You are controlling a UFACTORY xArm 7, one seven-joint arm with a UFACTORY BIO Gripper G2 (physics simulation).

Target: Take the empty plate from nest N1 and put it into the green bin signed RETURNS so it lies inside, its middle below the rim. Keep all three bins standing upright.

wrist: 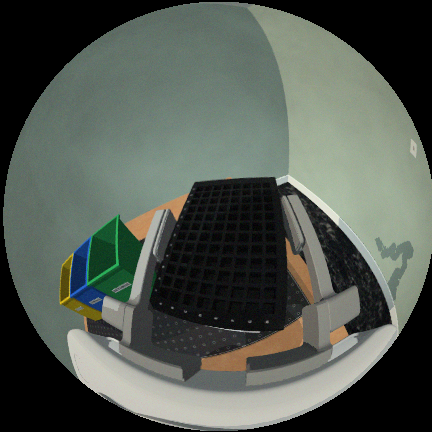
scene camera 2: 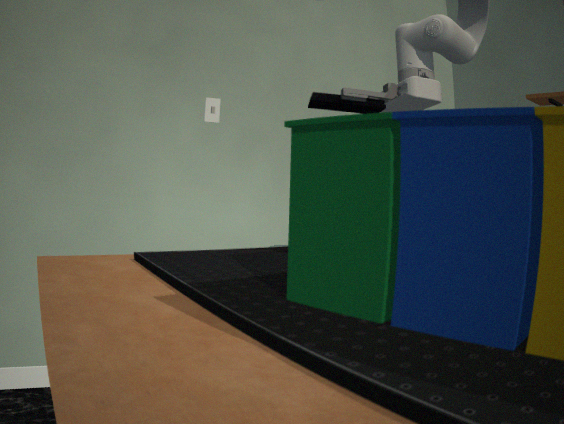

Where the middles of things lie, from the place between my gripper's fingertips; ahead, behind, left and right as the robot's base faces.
The black plate [scene camera 2: 325, 101] lies 20 mm behind my hand, 10 mm to the left of it and 10 mm below it. From my hand the other things lie so: blue bin [scene camera 2: 471, 190] 410 mm to the left, 180 mm below, 140 mm ahead; yellow bin [wrist: 72, 303] 540 mm to the left, 180 mm below, 120 mm ahead; green bin [scene camera 2: 345, 171] 280 mm to the left, 180 mm below, 150 mm ahead.
